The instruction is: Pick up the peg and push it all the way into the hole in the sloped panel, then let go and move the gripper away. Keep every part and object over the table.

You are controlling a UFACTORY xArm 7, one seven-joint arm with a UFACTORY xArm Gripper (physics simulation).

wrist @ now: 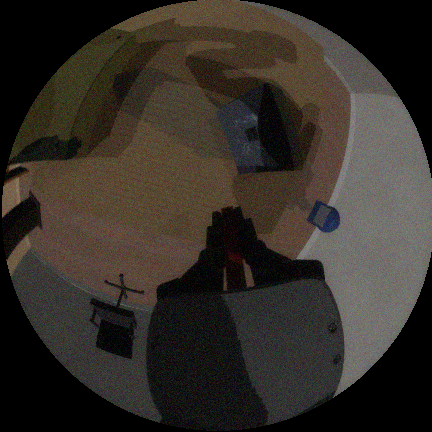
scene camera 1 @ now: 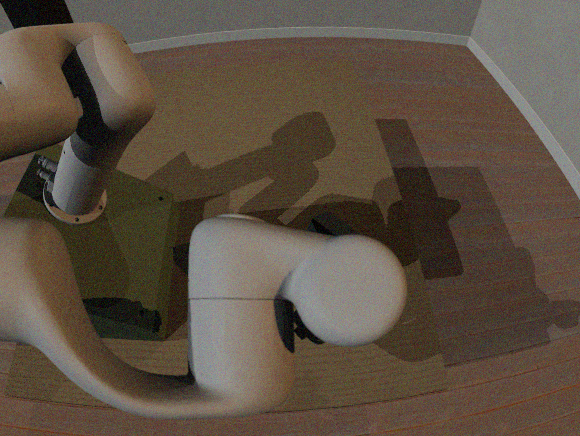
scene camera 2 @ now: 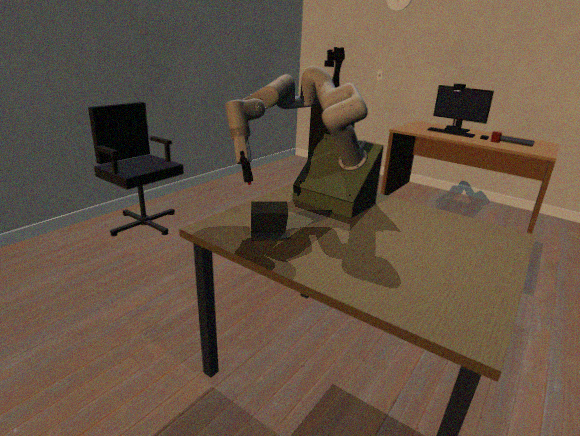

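The dark blue-grey block stands on the table. Its sloped panel, with a small dark square hole, shows in the wrist view beyond and to the right of the fingertips. My gripper is shut on the red peg, which shows between the black fingers. In scene camera 2 the gripper hangs above and a little left of the block, apart from it. In scene camera 1 the arm hides the fingertips and peg, and most of the block.
The green robot base stands on the table near the block. An office chair stands on the floor beyond the table. A desk with a monitor is behind. A blue object shows near the wall.
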